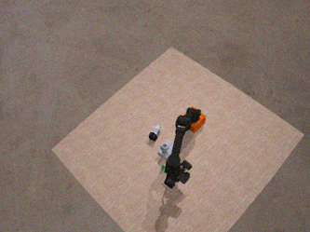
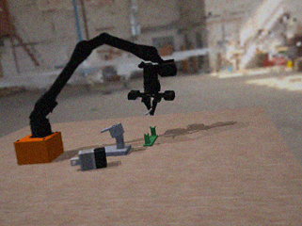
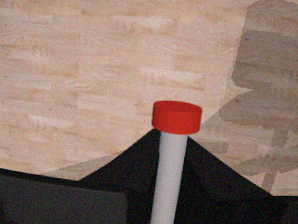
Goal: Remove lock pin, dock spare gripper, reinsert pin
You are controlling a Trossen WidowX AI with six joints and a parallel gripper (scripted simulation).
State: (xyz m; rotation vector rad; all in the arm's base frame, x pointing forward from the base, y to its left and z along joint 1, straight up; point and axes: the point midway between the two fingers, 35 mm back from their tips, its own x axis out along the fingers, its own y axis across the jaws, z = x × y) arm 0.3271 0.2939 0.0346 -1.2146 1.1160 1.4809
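Now: the green cradle 100 mm to the right of my gripper tip, 60 mm below it and 20 mm ahead of it. The rest, counted from my gripper tip: spare gripper: 400 mm to the right, 60 mm behind, 50 mm below; then mount: 240 mm to the right, 50 mm behind, 30 mm below.
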